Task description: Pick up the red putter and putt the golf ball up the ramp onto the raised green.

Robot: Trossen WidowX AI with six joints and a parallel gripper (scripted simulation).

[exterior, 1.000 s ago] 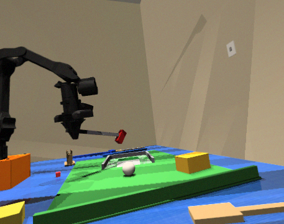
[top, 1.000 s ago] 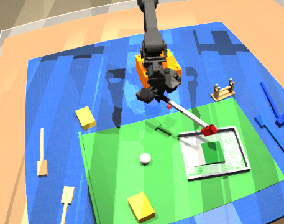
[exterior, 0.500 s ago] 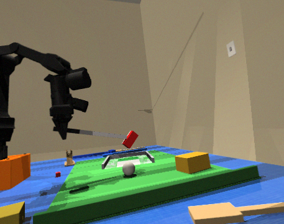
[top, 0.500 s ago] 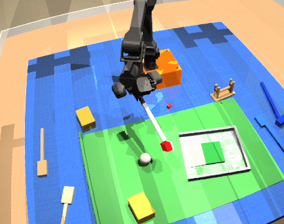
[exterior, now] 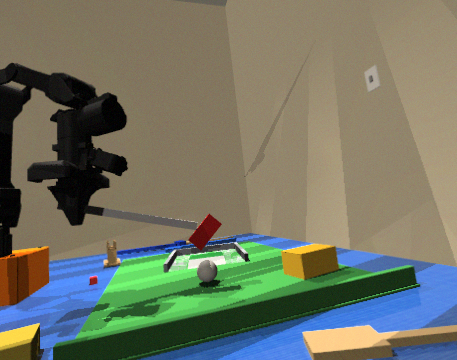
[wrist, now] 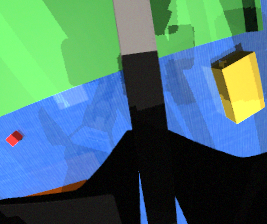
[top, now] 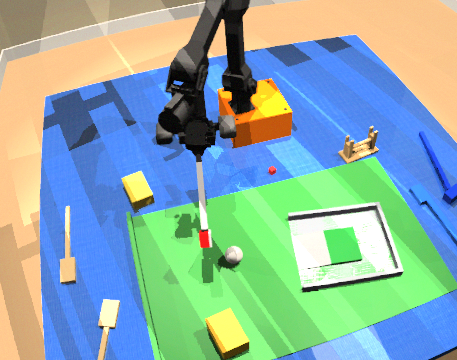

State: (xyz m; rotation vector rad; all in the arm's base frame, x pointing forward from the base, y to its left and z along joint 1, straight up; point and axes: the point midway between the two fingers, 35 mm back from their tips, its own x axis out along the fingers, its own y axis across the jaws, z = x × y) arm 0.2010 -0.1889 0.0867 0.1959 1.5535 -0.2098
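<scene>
The red putter is 12 cm ahead of my gripper tip and 3 cm to the right of it. From my gripper tip the other things lie so: wooden rack: 47 cm to the left, 11 cm below, 3 cm ahead; small red cube: 20 cm to the left, 14 cm below; white golf ball: 23 cm ahead, 12 cm below.
</scene>
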